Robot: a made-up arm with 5 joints.
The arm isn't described. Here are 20 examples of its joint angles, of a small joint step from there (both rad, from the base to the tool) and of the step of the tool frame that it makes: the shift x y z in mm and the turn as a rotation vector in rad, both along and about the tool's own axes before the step.
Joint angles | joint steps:
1: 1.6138 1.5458 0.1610 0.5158 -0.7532 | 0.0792 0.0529 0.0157 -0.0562 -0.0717
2: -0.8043 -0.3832 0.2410 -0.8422 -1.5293 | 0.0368 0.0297 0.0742 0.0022 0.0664
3: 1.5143 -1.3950 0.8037 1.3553 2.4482 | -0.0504 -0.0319 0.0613 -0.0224 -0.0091
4: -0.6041 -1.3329 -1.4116 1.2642 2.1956 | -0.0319 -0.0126 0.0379 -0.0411 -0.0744
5: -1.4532 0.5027 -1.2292 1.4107 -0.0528 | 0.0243 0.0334 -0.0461 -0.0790 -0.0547
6: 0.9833 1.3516 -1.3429 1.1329 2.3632 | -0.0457 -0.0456 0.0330 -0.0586 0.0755
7: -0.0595 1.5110 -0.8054 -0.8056 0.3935 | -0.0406 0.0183 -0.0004 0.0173 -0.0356
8: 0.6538 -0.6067 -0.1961 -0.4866 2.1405 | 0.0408 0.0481 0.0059 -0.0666 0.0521
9: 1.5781 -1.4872 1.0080 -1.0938 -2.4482 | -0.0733 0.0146 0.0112 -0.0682 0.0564
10: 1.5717 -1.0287 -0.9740 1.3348 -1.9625 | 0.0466 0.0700 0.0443 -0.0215 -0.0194
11: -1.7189 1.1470 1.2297 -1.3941 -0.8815 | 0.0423 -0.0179 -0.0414 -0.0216 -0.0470
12: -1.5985 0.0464 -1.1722 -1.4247 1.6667 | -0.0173 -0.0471 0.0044 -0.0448 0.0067
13: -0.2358 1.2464 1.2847 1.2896 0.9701 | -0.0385 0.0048 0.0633 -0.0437 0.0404
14: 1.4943 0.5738 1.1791 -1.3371 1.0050 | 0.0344 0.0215 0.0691 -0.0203 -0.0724
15: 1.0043 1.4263 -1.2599 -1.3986 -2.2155 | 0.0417 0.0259 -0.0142 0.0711 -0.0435
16: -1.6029 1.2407 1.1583 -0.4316 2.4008 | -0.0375 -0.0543 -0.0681 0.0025 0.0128
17: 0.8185 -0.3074 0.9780 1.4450 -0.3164 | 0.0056 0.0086 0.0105 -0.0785 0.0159
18: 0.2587 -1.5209 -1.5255 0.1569 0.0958 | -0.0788 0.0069 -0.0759 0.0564 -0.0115
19: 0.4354 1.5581 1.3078 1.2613 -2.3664 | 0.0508 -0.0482 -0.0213 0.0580 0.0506
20: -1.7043 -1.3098 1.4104 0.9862 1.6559 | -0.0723 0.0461 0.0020 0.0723 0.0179
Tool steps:
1: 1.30 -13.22 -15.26 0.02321 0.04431 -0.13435
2: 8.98 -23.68 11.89 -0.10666 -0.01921 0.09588
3: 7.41 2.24 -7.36 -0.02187 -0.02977 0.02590
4: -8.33 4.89 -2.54 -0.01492 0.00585 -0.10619
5: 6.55 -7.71 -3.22 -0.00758 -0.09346 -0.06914
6: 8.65 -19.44 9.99 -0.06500 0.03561 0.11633
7: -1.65 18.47 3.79 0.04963 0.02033 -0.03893
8: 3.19 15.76 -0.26 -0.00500 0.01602 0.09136
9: -0.89 -1.60 1.90 0.02775 0.03207 -0.01689
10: 0.31 -11.61 -33.32 -0.06705 -0.07449 0.00776
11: 9.53 4.35 -7.78 0.05158 -0.06712 -0.08119
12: 0.94 -10.09 -15.70 -0.08664 0.01918 -0.00231
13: -2.80 3.49 -11.90 0.00227 0.03834 0.01585
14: -10.62 4.69 13.47 0.03718 0.06724 -0.08736
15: 17.67 6.11 6.99 -0.05236 -0.06596 -0.00474
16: -15.71 -19.50 1.25 -0.07579 0.09372 0.04820
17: 4.73 0.98 -2.62 0.02335 -0.05469 0.01102
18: 10.62 -31.68 4.06 -0.07689 -0.00942 -0.03067
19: 1.43 -1.92 6.87 -0.01283 0.02774 0.09278
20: 6.58 5.89 -2.69 0.11889 -0.03518 0.08382
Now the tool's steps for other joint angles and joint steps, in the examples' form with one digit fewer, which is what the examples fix.
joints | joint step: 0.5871 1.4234 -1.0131 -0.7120 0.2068 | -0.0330 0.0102 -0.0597 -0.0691 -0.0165
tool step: 15.7 12.4 -4.2 0.0128 -0.1219 -0.0281
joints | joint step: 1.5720 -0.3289 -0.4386 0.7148 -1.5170 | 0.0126 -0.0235 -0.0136 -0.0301 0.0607
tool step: 2.6 9.2 9.2 0.0667 -0.0149 0.0618
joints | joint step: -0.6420 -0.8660 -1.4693 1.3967 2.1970 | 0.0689 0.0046 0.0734 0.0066 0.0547
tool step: 13.9 1.4 -15.4 0.0941 -0.0127 0.1085
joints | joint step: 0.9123 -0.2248 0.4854 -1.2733 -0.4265 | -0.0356 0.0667 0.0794 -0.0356 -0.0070
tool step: -26.1 -3.0 21.6 -0.0327 0.1075 -0.0361
